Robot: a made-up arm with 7 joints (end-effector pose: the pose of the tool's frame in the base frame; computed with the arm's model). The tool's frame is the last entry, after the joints. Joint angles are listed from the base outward.
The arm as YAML. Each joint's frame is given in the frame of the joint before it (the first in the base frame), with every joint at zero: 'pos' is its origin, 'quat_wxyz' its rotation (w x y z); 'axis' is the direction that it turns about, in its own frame. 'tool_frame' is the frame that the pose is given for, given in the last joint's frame.
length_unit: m
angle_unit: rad
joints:
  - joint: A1
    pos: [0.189, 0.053, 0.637]
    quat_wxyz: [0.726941, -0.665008, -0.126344, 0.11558]
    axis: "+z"
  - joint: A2
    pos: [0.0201, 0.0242, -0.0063]
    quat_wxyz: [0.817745, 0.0, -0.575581, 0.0]
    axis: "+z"
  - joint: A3
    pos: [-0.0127, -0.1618, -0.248]
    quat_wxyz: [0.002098, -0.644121, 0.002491, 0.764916]
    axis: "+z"
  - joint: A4
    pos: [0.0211, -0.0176, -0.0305]
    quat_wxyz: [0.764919, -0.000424, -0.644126, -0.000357]
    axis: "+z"
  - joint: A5
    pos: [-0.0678, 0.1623, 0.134]
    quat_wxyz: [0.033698, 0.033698, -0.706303, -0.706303]
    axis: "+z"
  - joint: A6
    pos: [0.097, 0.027, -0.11]
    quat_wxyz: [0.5, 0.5, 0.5, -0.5]
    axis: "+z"
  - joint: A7
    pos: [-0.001, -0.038, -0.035]
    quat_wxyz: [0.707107, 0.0, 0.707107, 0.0]
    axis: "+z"
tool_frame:
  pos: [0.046, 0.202, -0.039]
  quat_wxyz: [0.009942, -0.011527, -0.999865, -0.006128]
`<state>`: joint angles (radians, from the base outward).
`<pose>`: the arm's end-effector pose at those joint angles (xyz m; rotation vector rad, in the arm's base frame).
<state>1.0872 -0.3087 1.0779 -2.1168 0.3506 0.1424 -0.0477</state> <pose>0.1321 -0.1509 0.6592 1.9021 -0.3984 0.3781</pose>
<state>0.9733 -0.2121 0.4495 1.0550 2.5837 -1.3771 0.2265</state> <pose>0.3591 -0.0826 0.6382 -0.1310 -0.0967 2.7400</pose>
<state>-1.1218 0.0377 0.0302 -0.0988 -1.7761 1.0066 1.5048</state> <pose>0.1190 -0.1398 0.8659 -2.3451 -0.3611 1.3644</pose>
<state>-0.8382 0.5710 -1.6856 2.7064 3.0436 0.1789 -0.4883</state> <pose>0.3477 0.2806 0.8725 -0.7689 -2.0468 -0.3551</pose>
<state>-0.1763 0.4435 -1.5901 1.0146 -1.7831 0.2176 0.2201</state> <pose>0.4833 0.2399 0.6479 -1.4340 -0.0213 -1.0147</pose>
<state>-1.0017 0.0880 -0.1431 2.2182 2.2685 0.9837 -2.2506</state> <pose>0.2108 -0.0797 1.0102 1.5316 1.0977 1.6850</pose>
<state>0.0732 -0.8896 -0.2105 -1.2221 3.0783 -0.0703 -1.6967</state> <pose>0.6199 -0.1393 0.6441 1.5178 1.8337 -0.8678</pose>
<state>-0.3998 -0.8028 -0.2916 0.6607 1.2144 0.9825 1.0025</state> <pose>0.1481 0.0015 0.9542 0.5670 0.7195 0.5958</pose>
